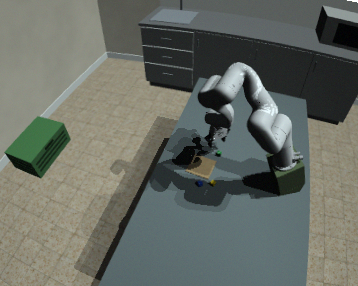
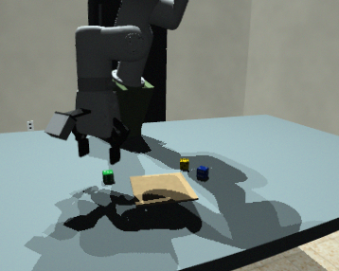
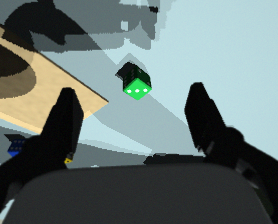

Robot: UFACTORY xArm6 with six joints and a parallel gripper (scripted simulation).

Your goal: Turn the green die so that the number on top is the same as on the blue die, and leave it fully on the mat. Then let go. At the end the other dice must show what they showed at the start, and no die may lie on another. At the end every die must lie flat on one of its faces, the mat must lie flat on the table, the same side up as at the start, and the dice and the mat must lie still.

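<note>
My hand is 3 cm past the green die, 2 cm to the right of it and 7 cm above it. The rest, counted from my hand: yellow die (2 cm behind, 24 cm to the left, 7 cm below); tan mat (7 cm ahead, 13 cm to the left, 8 cm below); blue die (5 cm ahead, 26 cm to the left, 7 cm below).
</note>
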